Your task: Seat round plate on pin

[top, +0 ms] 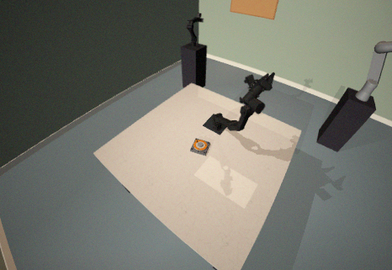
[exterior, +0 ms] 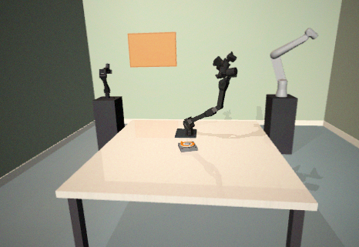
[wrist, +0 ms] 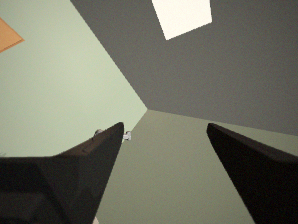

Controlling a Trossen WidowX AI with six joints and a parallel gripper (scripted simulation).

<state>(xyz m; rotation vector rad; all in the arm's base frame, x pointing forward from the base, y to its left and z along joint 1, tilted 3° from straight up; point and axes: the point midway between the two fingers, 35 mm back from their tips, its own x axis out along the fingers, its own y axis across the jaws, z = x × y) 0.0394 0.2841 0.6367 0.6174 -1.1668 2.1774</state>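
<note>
The base lies 21 cm ahead of my gripper tip, 30 cm to the right of it and 64 cm below it.
</note>
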